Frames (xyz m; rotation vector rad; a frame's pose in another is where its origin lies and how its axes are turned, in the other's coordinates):
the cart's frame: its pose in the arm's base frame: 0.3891 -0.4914 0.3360 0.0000 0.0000 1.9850
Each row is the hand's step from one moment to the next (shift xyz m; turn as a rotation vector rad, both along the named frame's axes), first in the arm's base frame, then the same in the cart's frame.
Working: the arm's base frame: its pose in the cart's frame: 0.6064 0.1584 -0.3360 0.0000 0.0000 -1.9850

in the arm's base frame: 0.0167 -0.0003 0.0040 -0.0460 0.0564 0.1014
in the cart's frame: -0.0070 -0.0152 0.0040 0.0701 0.0194 0.1014
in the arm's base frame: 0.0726 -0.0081 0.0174 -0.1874 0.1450 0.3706
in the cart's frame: -0.0366 -0.0632 0.0174 0.2082 0.1132 0.3706
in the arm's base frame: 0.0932 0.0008 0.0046 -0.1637 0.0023 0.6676
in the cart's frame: -0.0368 -0.0856 0.0046 0.0680 0.1489 0.6676
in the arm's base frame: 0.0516 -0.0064 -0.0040 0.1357 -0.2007 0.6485
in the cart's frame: -0.0266 -0.0447 -0.0040 -0.2383 -0.0435 0.6485
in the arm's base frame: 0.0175 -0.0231 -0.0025 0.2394 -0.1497 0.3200
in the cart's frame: -0.0282 -0.0067 -0.0025 -0.2334 -0.1589 0.3200
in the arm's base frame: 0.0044 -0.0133 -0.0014 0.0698 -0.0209 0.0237
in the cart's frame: -0.0139 0.0013 -0.0014 -0.0472 -0.0555 0.0237
